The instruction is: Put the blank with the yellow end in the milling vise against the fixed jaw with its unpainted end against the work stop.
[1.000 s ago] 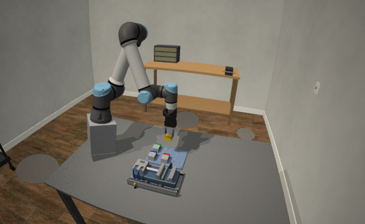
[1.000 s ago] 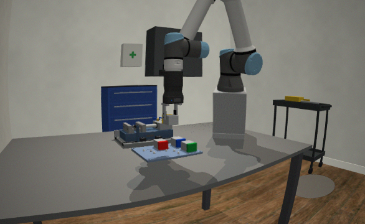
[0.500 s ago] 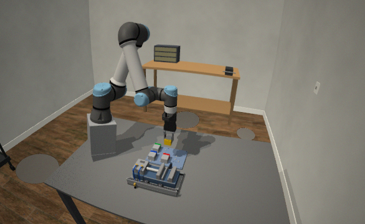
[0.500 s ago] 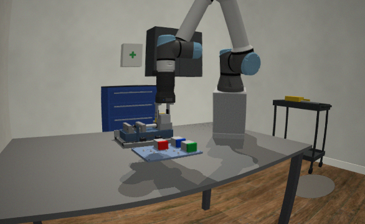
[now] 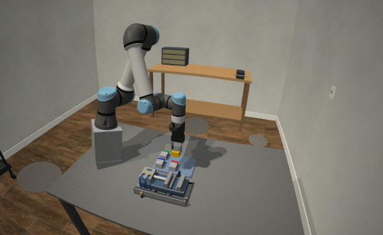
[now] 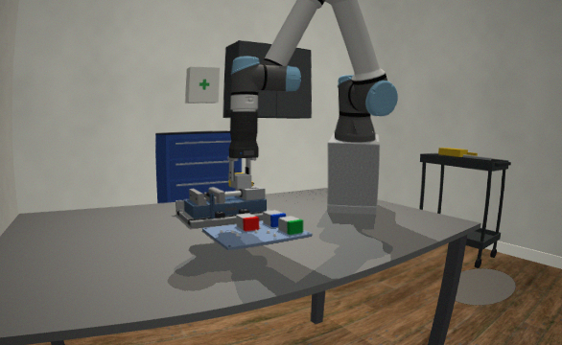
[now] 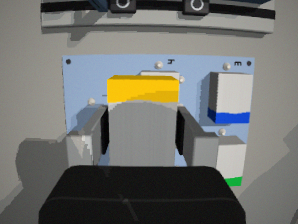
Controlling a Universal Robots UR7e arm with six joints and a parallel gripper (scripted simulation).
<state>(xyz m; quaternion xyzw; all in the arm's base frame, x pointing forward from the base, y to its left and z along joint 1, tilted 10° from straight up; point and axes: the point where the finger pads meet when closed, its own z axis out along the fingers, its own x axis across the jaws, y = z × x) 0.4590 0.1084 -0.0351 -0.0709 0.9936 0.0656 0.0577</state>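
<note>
Now: hand 7 cm short of the work stop, 12 cm to the left of it and 8 cm above it. The rest, counted from my hand: light blue plate (3 cm behind, 4 cm to the left, 16 cm below); red-ended blank (2 cm behind, 14 cm below); yellow-ended blank (2 cm below).
</note>
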